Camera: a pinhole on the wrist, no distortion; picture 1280 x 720 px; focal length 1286.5 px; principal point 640.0 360.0 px. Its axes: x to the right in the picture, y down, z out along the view. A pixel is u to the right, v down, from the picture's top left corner.
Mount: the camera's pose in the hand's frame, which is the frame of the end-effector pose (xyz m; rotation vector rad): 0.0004 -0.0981 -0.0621 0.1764 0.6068 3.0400
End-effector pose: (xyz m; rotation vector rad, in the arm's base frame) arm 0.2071 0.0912 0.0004 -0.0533 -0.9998 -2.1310
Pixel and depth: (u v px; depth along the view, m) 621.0 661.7 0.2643
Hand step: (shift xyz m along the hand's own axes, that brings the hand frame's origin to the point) 0.0347 -0.0550 0.2037
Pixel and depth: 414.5 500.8 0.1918
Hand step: 0.0562 -0.0465 0.1184
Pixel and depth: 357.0 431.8 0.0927
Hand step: 0.0315 -0.0688 0.0228
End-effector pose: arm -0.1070 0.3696 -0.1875 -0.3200 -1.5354 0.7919
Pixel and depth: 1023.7 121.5 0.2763
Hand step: -0.0480 0.0591 0.1802
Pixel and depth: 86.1 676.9 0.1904
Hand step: 0.1037 -0.0737 0.1220
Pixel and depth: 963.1 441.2 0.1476
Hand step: -0.0191 -0.0484 0.0807
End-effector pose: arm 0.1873 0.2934 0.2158 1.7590 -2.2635 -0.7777
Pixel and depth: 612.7 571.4 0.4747
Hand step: 0.0655 0.0099 0.4022
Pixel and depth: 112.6 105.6 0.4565
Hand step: 0.2415 0.1480 0.3024
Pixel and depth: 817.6 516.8 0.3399
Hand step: -0.0065 -0.0043 0.2705
